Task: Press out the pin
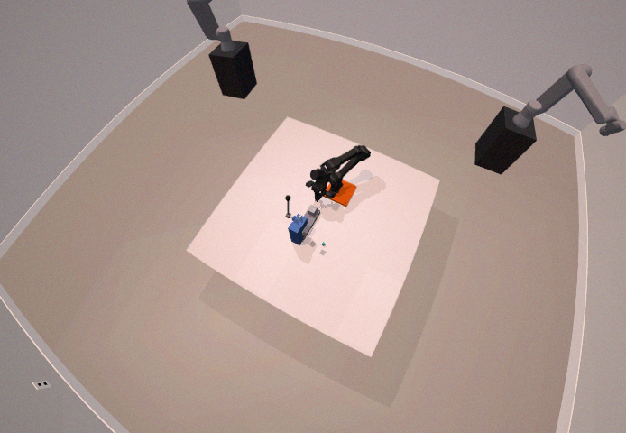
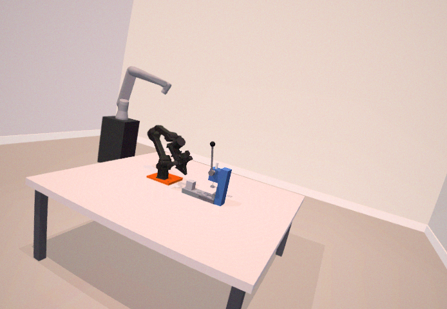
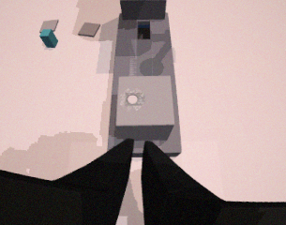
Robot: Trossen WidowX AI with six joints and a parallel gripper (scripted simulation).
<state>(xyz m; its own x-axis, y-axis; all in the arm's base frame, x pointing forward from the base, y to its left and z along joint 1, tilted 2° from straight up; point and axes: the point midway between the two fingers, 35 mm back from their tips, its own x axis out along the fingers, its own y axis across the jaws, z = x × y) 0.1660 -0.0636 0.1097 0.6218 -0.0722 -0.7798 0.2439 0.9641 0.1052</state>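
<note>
Now: the pale pin 4 cm ahead of my gripper tip and 4 cm below it. Also, from my gripper tip: lever (17 cm ahead, 9 cm to the right, 17 cm above).
</note>
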